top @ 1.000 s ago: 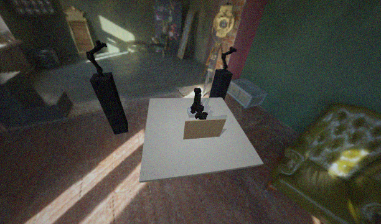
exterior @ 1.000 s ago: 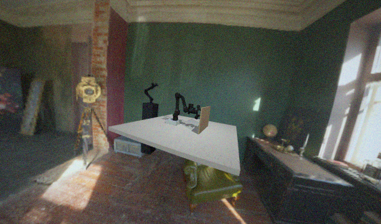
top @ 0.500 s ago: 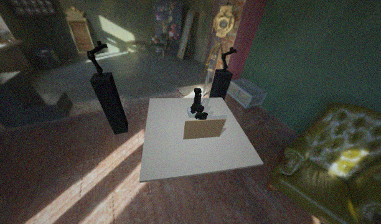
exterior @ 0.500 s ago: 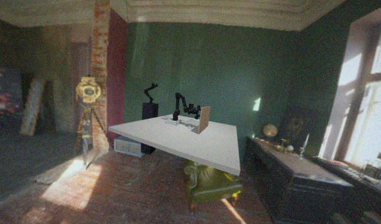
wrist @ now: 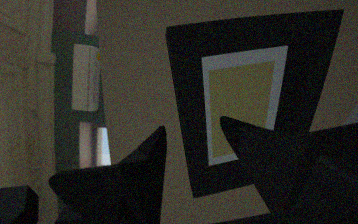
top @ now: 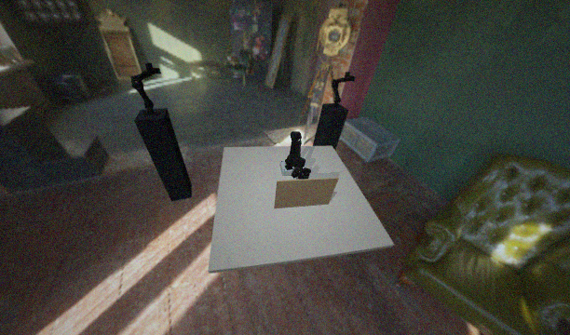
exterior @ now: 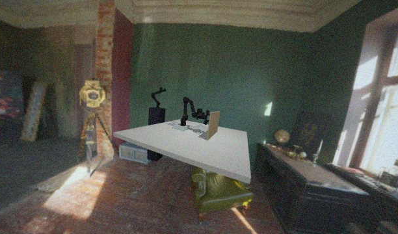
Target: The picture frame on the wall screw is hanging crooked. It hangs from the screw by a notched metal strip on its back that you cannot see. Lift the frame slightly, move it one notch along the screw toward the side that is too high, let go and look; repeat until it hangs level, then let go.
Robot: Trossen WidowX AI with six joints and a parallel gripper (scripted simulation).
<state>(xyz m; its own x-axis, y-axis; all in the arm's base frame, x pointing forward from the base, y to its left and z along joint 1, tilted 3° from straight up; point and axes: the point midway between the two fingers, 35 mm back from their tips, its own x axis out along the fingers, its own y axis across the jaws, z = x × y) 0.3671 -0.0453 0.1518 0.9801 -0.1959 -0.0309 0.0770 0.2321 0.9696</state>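
Right now the picture frame is 50 mm below my gripper tip, 10 mm to the right of it and 10 mm ahead of it. Round my gripper tip: tan wall panel: 60 mm below, 20 mm ahead.
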